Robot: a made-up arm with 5 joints.
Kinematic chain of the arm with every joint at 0, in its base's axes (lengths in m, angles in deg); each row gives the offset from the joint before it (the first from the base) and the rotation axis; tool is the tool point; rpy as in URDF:
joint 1: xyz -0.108 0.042 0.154 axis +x
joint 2: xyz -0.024 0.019 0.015 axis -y
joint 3: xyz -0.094 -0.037 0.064 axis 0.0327 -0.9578 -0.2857
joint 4: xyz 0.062 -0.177 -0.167 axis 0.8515 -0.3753 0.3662
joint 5: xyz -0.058 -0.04 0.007 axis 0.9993 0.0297 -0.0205
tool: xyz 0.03 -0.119 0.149 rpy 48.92 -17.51 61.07
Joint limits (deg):
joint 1: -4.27..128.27
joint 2: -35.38..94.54
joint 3: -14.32..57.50
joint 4: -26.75..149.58
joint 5: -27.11..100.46
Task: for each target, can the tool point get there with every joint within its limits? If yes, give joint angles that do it. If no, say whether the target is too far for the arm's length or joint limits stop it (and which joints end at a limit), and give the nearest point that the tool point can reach.
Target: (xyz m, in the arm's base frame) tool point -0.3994 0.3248 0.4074
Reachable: no: joint limits stop it (at a limit: joint 1, joint 3, joint 5) | nearest point -0.2998 0.2790 0.2285 | short by 0.210 m
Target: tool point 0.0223 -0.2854 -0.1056
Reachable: yes | joints 35.68 74.66 23.10 13.03 64.06
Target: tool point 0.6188 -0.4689 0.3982
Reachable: no: too far | nearest point 0.1761 -0.2516 0.2221 | short by 0.524 m
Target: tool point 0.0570 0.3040 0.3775
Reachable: no: joint limits stop it (at a limit: joint 1, joint 3, joint 5) | nearest point 0.0025 0.2767 0.2450 | short by 0.146 m
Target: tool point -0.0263 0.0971 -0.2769
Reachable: yes | joints 104.03 81.16 34.84 52.70 17.78
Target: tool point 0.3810 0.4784 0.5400
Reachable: no: too far | nearest point 0.0771 0.3039 0.1905 | short by 0.495 m
